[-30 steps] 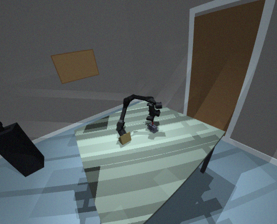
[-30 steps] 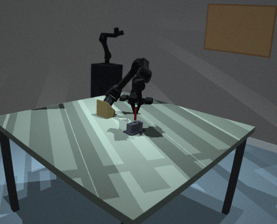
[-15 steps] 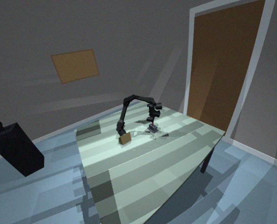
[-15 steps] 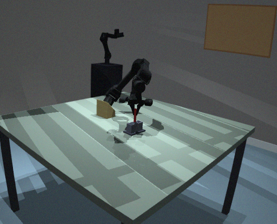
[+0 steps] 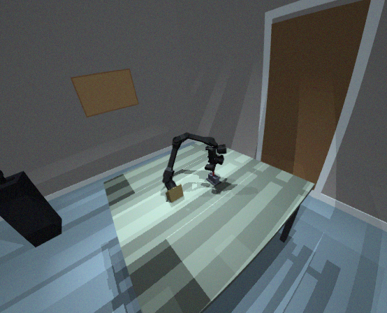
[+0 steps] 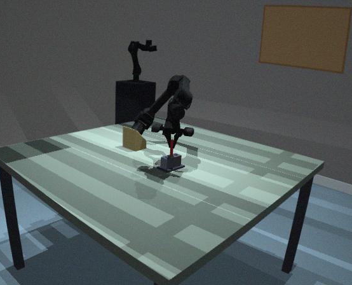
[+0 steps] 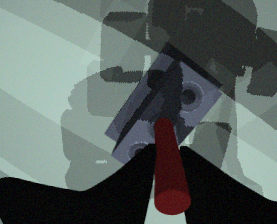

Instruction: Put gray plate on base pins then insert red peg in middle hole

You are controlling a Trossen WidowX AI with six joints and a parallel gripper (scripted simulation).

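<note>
Now: gripper tip right at the red peg. Also, from my gripper tip: base: 9 cm below; then gray plate: 5 cm below.
</note>
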